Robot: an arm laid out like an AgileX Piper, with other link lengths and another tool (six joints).
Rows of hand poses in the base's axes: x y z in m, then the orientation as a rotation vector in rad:
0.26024 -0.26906 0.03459 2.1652 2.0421 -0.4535
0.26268 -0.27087 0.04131 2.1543 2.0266 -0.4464
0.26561 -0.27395 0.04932 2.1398 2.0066 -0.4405
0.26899 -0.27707 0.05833 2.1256 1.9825 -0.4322
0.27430 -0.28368 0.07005 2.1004 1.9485 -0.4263
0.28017 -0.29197 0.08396 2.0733 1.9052 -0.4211
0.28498 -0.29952 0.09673 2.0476 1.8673 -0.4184
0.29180 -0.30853 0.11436 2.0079 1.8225 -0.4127
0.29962 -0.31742 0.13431 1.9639 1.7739 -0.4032
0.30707 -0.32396 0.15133 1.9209 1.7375 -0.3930
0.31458 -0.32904 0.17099 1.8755 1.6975 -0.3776
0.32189 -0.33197 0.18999 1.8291 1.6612 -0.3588
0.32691 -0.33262 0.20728 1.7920 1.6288 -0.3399
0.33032 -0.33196 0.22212 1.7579 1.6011 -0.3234
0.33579 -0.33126 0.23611 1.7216 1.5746 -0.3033
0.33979 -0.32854 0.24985 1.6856 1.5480 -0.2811
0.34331 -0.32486 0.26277 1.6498 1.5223 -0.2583
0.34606 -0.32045 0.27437 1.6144 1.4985 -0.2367
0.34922 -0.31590 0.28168 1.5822 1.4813 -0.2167
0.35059 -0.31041 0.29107 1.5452 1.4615 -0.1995
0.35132 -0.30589 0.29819 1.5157 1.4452 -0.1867
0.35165 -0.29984 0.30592 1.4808 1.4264 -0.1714
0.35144 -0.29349 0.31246 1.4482 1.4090 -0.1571
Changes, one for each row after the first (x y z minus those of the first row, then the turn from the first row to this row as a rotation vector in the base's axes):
0.00244 -0.00181 0.00672 -0.0122 -0.0156 0.0006
0.00537 -0.00489 0.01473 -0.0292 -0.0340 0.0014
0.00875 -0.00801 0.02374 -0.0476 -0.0557 0.0005
0.01406 -0.01462 0.03546 -0.0783 -0.0848 0.0016
0.01993 -0.02291 0.04937 -0.1155 -0.1187 -0.0001
0.02474 -0.03046 0.06214 -0.1499 -0.1480 -0.0008
0.03156 -0.03947 0.07977 -0.1948 -0.1874 0.0037
0.03938 -0.04836 0.09972 -0.2427 -0.2326 0.0092
0.04683 -0.05490 0.11674 -0.2829 -0.2720 0.0194
0.05434 -0.05998 0.13640 -0.3243 -0.3174 0.0299
0.06165 -0.06291 0.15540 -0.3626 -0.3636 0.0430
0.06667 -0.06356 0.17269 -0.3934 -0.4048 0.0523
0.07008 -0.06290 0.18753 -0.4206 -0.4412 0.0618
0.07555 -0.06220 0.20152 -0.4466 -0.4803 0.0736
0.07955 -0.05948 0.21526 -0.4712 -0.5208 0.0854
0.08307 -0.05580 0.22818 -0.4946 -0.5614 0.0977
0.08582 -0.05139 0.23978 -0.5170 -0.6002 0.1107
0.08898 -0.04684 0.24709 -0.5344 -0.6336 0.1250
0.09035 -0.04135 0.25648 -0.5569 -0.6682 0.1411
0.09108 -0.03683 0.26360 -0.5755 -0.6955 0.1538
0.09141 -0.03078 0.27133 -0.5970 -0.7277 0.1692
0.09120 -0.02443 0.27787 -0.6168 -0.7577 0.1838

